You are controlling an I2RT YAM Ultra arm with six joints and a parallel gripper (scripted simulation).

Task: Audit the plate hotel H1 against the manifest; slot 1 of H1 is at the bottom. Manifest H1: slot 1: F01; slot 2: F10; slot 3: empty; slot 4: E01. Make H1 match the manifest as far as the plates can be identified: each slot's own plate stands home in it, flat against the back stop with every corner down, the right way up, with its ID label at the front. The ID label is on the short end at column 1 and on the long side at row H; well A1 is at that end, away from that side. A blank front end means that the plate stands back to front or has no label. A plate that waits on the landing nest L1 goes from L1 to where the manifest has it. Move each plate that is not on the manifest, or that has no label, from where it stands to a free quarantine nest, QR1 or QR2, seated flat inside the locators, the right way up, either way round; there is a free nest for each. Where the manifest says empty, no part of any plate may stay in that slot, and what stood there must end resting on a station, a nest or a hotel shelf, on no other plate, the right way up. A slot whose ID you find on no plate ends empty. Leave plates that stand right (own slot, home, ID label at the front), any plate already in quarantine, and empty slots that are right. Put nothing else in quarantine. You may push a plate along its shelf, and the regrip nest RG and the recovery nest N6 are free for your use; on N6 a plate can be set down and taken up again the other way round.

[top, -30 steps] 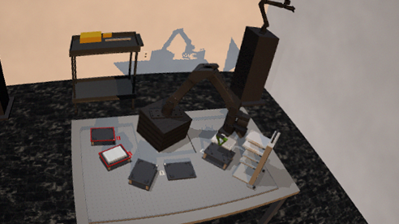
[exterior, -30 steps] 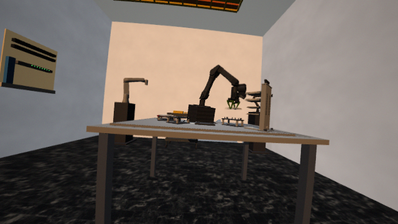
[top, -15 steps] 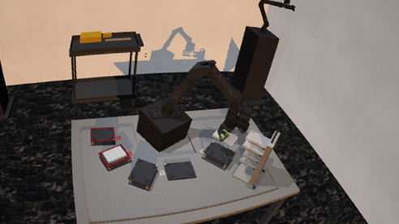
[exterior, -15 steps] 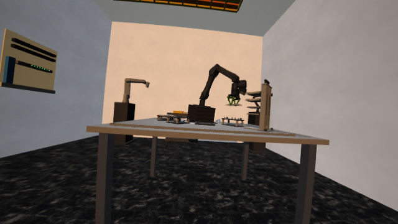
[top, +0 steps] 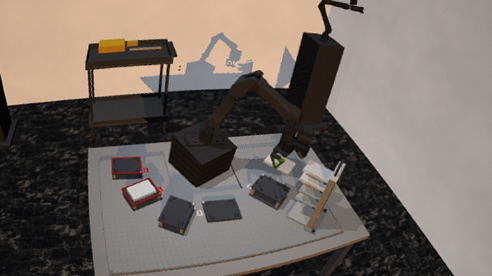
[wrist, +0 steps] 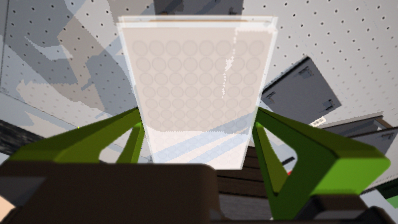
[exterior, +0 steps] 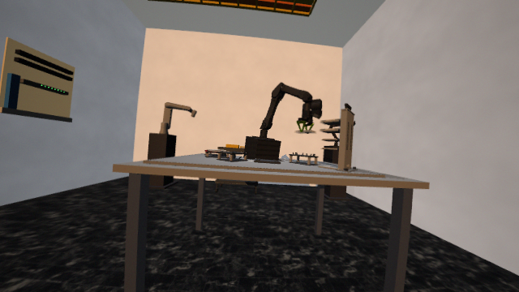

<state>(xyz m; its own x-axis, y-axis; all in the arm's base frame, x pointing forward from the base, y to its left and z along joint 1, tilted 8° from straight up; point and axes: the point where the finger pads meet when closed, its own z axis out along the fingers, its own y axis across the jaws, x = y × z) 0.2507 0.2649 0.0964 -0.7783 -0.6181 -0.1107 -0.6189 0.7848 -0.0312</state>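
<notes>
My gripper is now 37 cm to the left of the N6 tag, 23 cm above it and 4 cm short of it. From my hand the other things lie so: white plate: right at my hand; then A1 mark: 17 cm below, 9 cm behind; then dark regrip nest: 17 cm below.
</notes>
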